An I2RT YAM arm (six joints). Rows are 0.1 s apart.
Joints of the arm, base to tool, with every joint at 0 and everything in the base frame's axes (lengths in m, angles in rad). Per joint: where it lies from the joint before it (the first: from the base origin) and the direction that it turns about. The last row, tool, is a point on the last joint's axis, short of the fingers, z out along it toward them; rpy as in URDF.
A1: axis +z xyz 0 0 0.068
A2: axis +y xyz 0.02 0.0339 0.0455
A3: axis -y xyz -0.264 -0.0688 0
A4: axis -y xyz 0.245 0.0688 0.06
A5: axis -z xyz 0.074 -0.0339 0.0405
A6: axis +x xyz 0.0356 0 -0.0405
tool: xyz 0 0 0 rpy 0 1.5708 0
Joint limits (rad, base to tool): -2.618..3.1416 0..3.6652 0..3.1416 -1.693..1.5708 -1.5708..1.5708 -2.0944..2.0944
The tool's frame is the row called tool.
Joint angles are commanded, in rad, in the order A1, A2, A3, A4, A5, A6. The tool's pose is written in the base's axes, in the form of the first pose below.
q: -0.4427 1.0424 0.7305 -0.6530 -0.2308 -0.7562
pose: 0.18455, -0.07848, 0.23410, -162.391, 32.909, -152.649
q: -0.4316 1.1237 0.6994 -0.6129 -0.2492 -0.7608
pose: 0.19353, -0.07946, 0.21195, -166.722, 30.984, -153.521
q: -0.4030 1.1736 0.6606 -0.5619 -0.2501 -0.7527
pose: 0.19885, -0.07520, 0.19356, -168.951, 29.741, -153.376
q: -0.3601 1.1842 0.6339 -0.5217 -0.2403 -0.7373
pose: 0.20196, -0.06699, 0.18569, -168.929, 29.646, -151.927
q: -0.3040 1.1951 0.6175 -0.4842 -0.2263 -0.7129
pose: 0.20669, -0.05647, 0.18067, -168.671, 29.786, -150.163
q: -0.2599 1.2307 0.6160 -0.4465 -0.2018 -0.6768
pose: 0.21426, -0.04959, 0.17506, -168.814, 29.333, -150.156
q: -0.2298 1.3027 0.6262 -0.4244 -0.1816 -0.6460
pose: 0.22351, -0.04568, 0.16427, -170.675, 27.290, -151.388
